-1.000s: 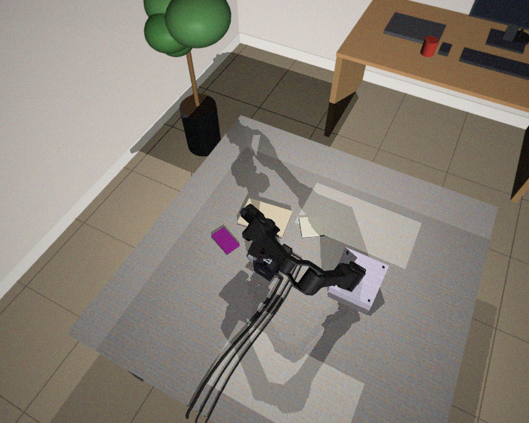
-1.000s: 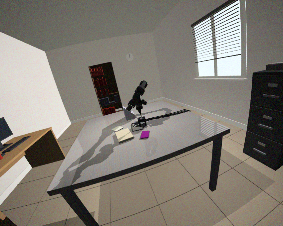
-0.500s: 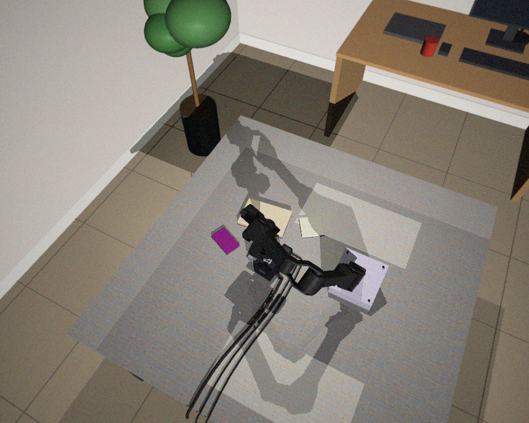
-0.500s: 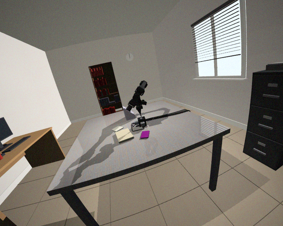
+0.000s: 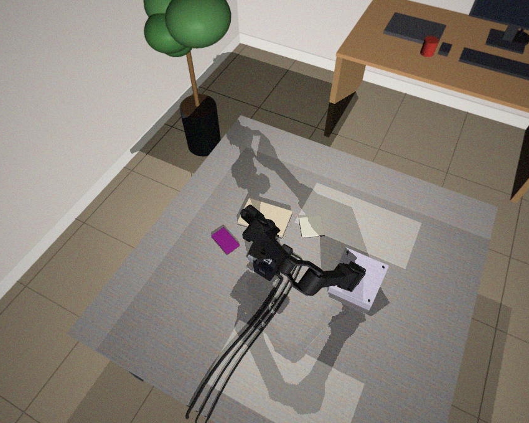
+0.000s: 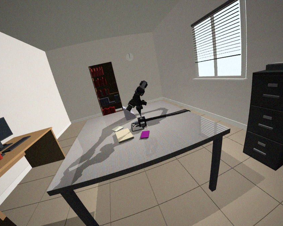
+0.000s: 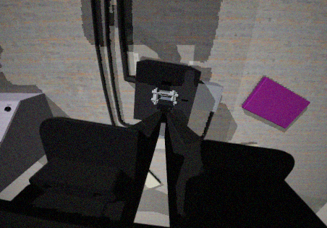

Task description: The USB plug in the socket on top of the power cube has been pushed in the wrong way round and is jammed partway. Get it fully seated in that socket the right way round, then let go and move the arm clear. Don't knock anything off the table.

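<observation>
Now: the silver-edged USB plug 2 cm below my gripper tip. From my gripper tip the other things lie so: beige notebook (20 cm to the right, 14 cm ahead, 12 cm below); small note (27 cm to the right, 12 cm below, 5 cm behind); magenta card (22 cm ahead, 12 cm below, 2 cm to the right).
</observation>
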